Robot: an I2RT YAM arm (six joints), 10 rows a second.
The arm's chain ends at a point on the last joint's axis. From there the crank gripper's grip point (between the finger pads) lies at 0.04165 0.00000 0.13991 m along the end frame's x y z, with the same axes.
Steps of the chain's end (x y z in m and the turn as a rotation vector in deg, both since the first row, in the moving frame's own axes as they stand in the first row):
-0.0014 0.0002 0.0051 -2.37 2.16 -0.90
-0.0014 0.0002 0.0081 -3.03 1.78 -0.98
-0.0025 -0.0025 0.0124 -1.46 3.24 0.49
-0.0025 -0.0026 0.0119 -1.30 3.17 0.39
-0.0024 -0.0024 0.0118 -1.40 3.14 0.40
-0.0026 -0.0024 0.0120 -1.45 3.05 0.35
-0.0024 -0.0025 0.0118 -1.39 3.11 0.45
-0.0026 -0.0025 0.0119 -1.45 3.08 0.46
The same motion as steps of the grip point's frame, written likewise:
0.0039 0.0053 0.0033 -2.37 2.16 -0.90
0.0030 0.0068 0.0066 -3.03 1.78 -0.98
0.0053 0.0014 0.0098 -1.46 3.24 0.49
0.0052 0.0009 0.0093 -1.30 3.17 0.39
0.0052 0.0013 0.0093 -1.40 3.14 0.40
0.0048 0.0014 0.0095 -1.45 3.05 0.35
0.0051 0.0012 0.0093 -1.39 3.11 0.45
0.0048 0.0014 0.0094 -1.45 3.08 0.46

